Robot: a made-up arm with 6 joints.
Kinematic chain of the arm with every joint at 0, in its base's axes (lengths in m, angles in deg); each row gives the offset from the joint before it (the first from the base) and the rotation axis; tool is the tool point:
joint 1: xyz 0 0 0.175 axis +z
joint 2: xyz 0 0.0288 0 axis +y
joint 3: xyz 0 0 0.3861 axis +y
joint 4: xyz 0 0 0.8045 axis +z
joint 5: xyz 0 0 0 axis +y
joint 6: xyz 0 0 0.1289 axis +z
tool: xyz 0 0 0
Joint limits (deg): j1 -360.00..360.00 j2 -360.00..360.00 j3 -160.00..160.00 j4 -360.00..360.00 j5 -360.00..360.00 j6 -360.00..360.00
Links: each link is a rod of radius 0.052 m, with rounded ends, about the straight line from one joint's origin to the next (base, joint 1, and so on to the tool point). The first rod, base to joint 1, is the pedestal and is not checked.
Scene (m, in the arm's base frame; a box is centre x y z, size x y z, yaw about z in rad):
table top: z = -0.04
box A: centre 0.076 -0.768 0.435 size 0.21 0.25 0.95 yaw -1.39
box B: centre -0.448 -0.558 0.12 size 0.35 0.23 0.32 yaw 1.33
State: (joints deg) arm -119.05 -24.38 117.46 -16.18 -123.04 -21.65
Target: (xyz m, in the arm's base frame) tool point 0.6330 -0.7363 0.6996
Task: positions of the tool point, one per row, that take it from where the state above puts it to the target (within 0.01 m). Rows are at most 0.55 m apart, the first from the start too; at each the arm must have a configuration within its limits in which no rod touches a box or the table.
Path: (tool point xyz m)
1: -0.0908 -0.4372 0.8862
2: 0.0322 -0.1859 1.1070
3: 0.0716 0.1718 1.2027
4: -0.0080 0.5522 1.1459
5: -0.1947 0.8605 0.9378
6: -0.4322 1.0215 0.6086
7: -0.3215 0.7452 1.0476
8: -0.1092 0.3349 1.3046
9: 0.1629 -0.1135 1.3236
10: 0.4325 -0.4981 1.1035
11: 0.6330 -0.7363 0.6996

